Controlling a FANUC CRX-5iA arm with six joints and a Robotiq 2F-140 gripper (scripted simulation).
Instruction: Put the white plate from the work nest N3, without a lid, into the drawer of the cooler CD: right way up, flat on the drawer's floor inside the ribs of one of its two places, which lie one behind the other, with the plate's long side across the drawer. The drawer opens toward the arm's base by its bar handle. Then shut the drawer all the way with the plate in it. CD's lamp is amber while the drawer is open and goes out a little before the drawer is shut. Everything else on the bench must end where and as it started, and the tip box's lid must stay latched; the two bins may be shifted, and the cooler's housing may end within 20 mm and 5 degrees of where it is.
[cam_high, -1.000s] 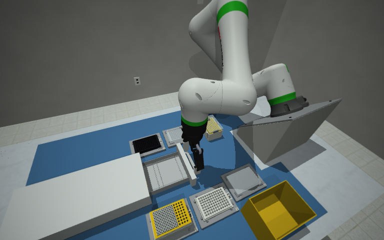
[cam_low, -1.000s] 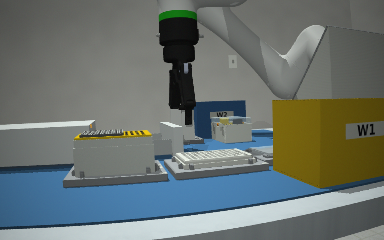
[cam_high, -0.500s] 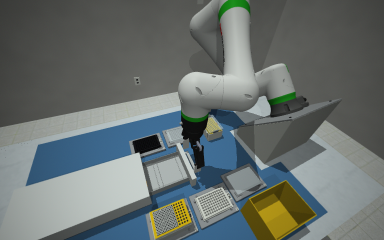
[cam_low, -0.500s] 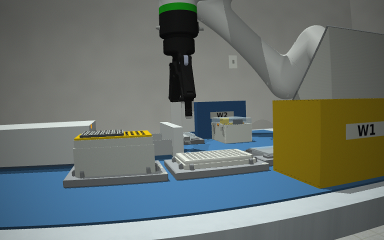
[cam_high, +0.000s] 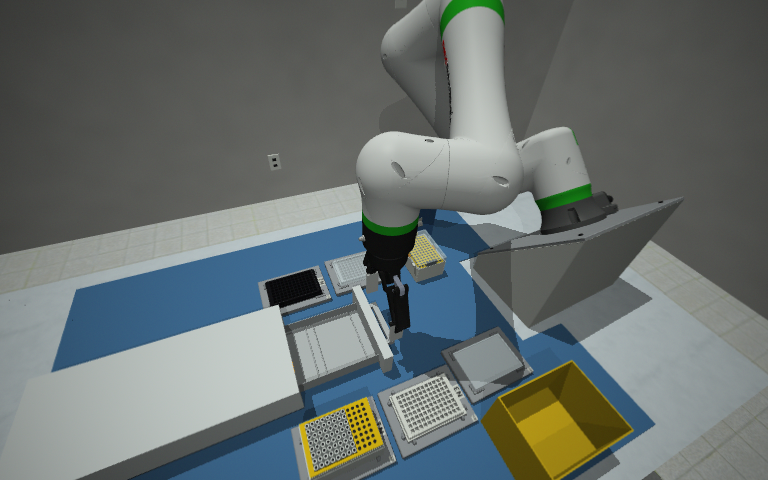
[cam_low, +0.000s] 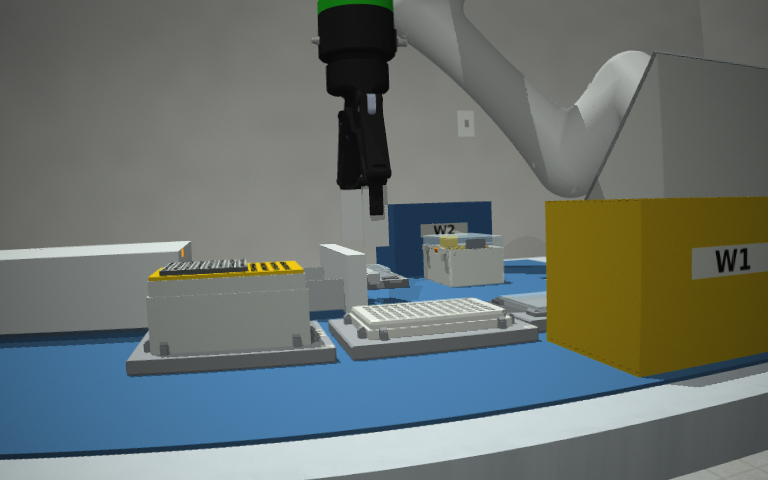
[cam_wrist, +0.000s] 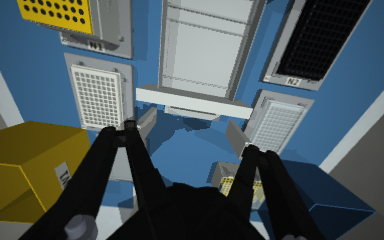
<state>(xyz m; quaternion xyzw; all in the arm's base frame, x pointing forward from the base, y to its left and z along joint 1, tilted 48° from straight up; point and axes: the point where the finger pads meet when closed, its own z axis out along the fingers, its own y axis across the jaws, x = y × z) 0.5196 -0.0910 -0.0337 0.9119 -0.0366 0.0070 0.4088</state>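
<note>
My hand is 19 cm to the right of the white plate and 7 cm above it. Also, from my hand: clear plate: 3 cm behind, 19 cm to the right, 7 cm below; then yellow tip box: 17 cm ahead, 17 cm to the left, 4 cm below; then drawer: 14 cm ahead, 1 cm to the right, 7 cm below.
</note>
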